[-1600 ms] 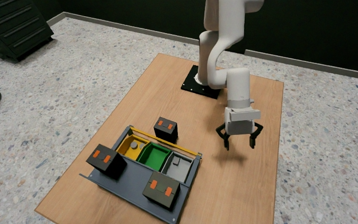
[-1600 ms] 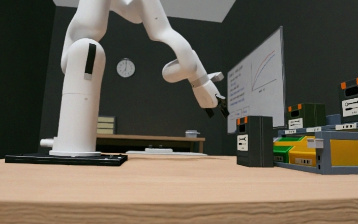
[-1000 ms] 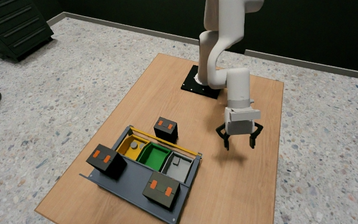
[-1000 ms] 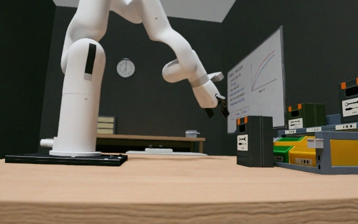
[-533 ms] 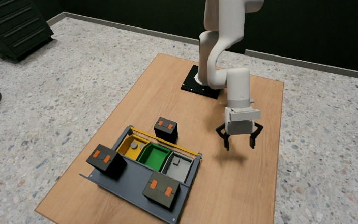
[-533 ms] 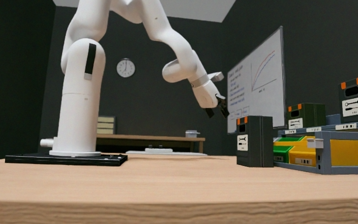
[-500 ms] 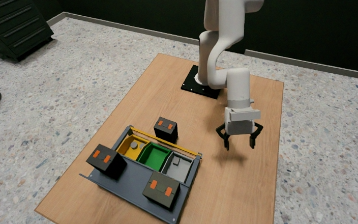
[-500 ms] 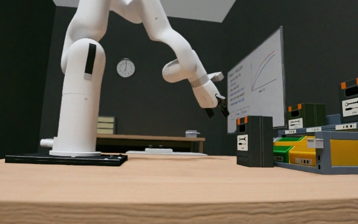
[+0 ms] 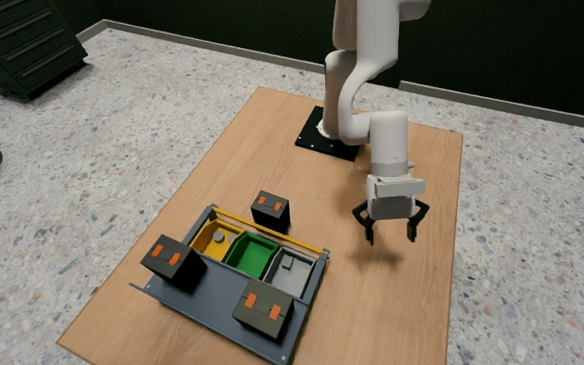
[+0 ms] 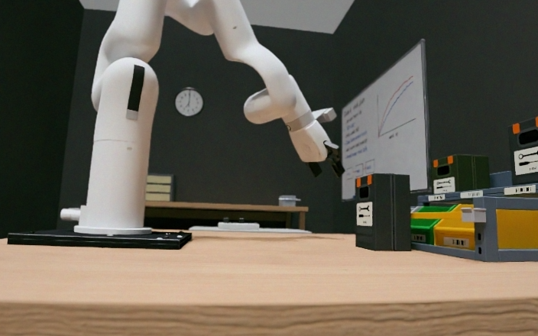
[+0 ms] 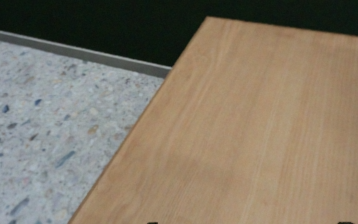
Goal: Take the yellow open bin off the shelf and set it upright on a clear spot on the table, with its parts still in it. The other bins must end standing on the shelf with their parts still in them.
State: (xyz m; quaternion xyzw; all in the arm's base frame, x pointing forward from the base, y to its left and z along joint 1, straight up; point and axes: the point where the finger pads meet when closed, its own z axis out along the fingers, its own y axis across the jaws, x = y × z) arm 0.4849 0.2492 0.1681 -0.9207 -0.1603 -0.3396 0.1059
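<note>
My hand is 320 mm to the left of the dark box, 110 mm above it and 20 mm past it. The rest, counted from my hand: thin yellow strip 320 mm to the right, 120 mm below, 30 mm ahead; then green bin 320 mm to the right, 140 mm below, 140 mm ahead; then grey bin 210 mm to the right, 140 mm below, 140 mm ahead.
</note>
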